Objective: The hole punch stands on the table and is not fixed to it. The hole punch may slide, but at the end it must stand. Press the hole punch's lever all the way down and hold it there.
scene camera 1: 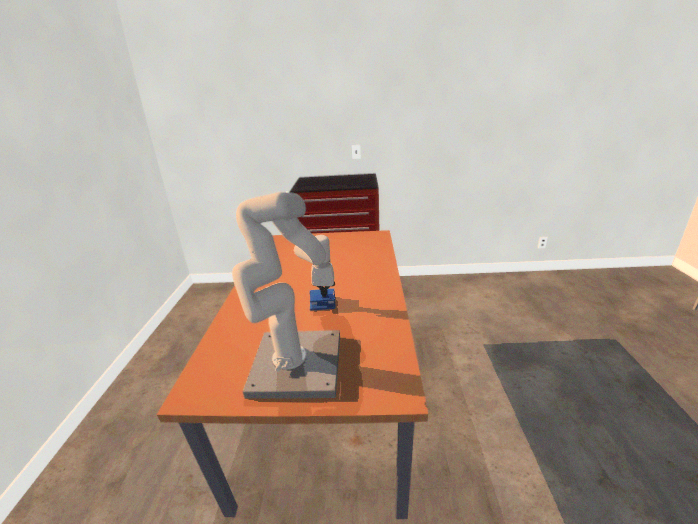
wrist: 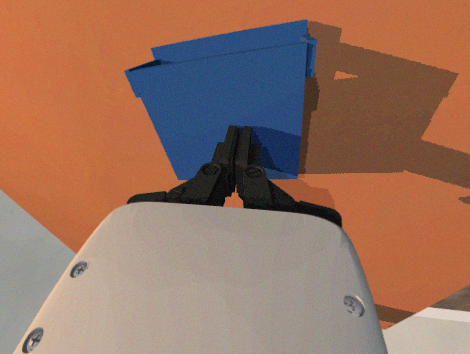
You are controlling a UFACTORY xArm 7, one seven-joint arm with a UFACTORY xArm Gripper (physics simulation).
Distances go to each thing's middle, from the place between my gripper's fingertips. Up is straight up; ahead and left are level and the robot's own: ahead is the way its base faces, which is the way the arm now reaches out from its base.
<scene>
Right now the broad blue lever (wrist: 191, 103) is 10 mm to the left of my hand, 10 mm below it and 10 mm ahead of it.
</scene>
